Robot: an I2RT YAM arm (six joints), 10 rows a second.
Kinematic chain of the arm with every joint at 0, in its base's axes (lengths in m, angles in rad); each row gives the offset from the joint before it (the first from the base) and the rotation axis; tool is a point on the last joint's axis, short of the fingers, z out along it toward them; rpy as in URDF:
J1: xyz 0 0 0.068 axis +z
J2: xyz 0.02 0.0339 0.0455 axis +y
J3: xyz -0.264 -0.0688 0 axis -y
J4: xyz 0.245 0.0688 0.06 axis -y
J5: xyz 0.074 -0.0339 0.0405 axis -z
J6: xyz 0.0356 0 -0.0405 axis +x
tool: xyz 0 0 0 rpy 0 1.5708 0
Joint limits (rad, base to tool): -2.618..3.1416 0..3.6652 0..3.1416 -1.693..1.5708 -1.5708..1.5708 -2.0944..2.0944
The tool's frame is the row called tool.
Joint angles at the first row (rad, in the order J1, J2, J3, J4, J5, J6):
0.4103, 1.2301, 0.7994, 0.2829, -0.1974, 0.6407
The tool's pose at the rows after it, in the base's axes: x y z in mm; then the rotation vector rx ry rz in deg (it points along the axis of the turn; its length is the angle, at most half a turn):
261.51, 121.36, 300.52, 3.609, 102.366, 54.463
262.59, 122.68, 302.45, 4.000, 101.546, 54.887
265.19, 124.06, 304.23, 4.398, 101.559, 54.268
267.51, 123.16, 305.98, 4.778, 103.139, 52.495
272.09, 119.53, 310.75, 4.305, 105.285, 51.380
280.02, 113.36, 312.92, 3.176, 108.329, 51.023
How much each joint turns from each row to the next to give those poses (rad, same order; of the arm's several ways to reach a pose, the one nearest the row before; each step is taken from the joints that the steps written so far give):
0.0000, 0.0034, 0.0000, 0.0270, 0.0000, 0.0145
0.0034, 0.0054, 0.0049, 0.0149, 0.0061, 0.0088
0.0023, 0.0106, 0.0153, -0.0068, 0.0130, -0.0019
-0.0046, 0.0050, 0.0240, -0.0504, 0.0118, -0.0138
-0.0198, 0.0088, 0.0416, -0.0713, -0.0210, -0.0187
-0.0351, 0.0225, 0.0462, -0.0759, -0.0538, -0.0236

